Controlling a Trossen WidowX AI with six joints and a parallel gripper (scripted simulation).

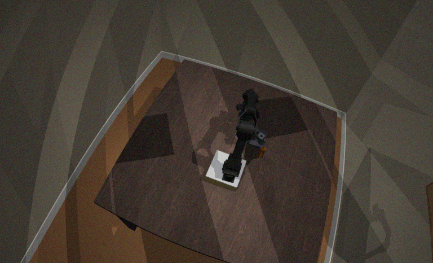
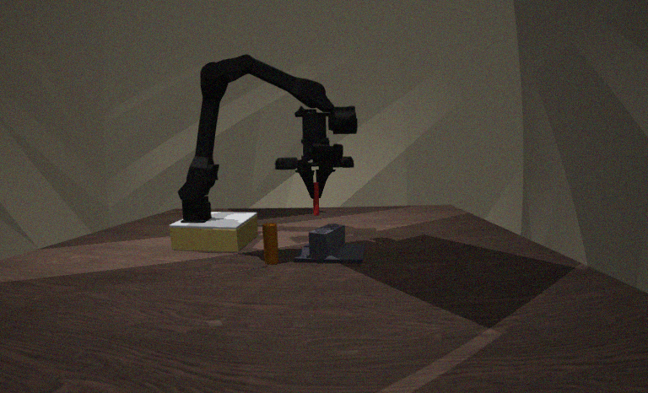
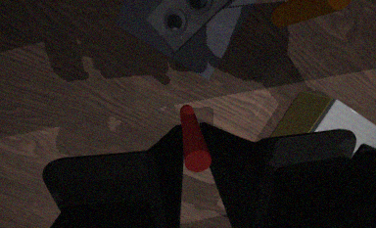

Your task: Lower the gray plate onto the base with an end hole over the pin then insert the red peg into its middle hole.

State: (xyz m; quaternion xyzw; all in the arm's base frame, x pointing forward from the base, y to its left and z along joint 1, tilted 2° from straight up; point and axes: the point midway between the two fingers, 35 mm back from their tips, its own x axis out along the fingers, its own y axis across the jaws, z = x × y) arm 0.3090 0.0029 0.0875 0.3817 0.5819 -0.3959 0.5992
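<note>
Now: gripper tip 10 cm to the left of the gray plate, 7 cm above it and 2 cm short of it. Round my gripper tip: red peg: right at my gripper tip; then orange cylinder: 15 cm to the right, 9 cm behind, 7 cm below; then dark base: 10 cm below, 9 cm to the right, 3 cm ahead.
</note>
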